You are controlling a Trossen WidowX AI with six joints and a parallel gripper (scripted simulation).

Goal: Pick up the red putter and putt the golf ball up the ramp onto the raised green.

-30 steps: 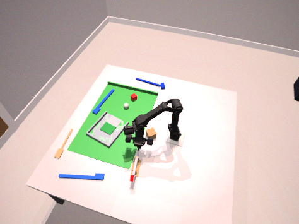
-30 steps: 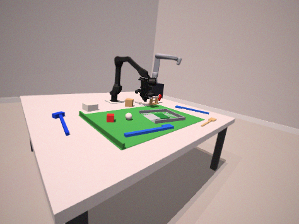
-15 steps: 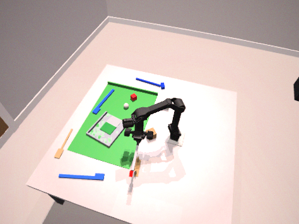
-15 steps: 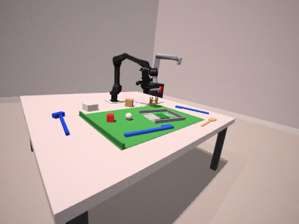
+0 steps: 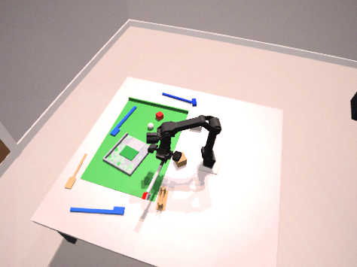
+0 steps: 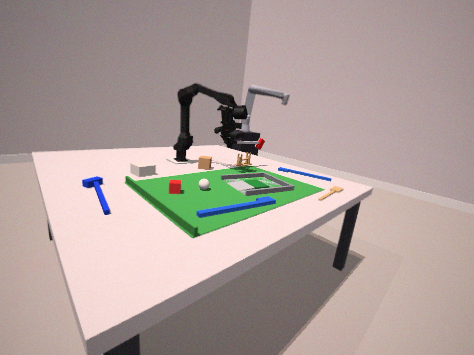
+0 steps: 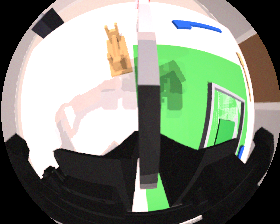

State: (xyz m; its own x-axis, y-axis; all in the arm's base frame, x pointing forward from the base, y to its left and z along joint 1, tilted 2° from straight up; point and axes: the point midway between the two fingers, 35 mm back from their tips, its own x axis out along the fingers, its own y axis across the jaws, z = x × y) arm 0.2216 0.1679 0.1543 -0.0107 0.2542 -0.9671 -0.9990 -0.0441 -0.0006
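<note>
My gripper tip is 10 mm past the red putter, 110 mm to the right of it and 20 mm below it. Round my gripper tip: grey frame 270 mm ahead, 20 mm to the right, 110 mm below; tan box 60 mm behind, 110 mm to the right, 90 mm below; tan stand 60 mm behind, 160 mm to the left, 90 mm below.
</note>
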